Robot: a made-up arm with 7 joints. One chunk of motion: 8 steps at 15 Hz.
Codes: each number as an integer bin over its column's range. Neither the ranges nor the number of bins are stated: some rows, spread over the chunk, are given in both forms.
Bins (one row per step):
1: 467 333 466 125 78 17
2: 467 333 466 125 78 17
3: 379 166 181 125 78 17
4: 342 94 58 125 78 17
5: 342 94 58 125 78 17
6: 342 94 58 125 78 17
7: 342 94 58 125 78 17
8: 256 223 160 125 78 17
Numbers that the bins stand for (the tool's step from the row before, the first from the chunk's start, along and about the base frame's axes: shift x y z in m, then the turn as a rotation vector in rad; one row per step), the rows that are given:
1: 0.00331 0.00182 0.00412 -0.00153 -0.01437 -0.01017
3: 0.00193 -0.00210 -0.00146 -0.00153 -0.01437 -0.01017
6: 0.00135 -0.00379 -0.00386 -0.00153 -0.01437 -0.01017
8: 0.00001 -0.00076 -0.00187 -0.00153 -0.01437 -0.01017
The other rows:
2: 0.00331 0.00182 0.00412 -0.00153 -0.01437 -0.01017
4: 0.00135 -0.00379 -0.00386 -0.00153 -0.01437 -0.01017
5: 0.00135 -0.00379 -0.00386 -0.00153 -0.01437 -0.01017
7: 0.00135 -0.00379 -0.00386 -0.00153 -0.01437 -0.01017

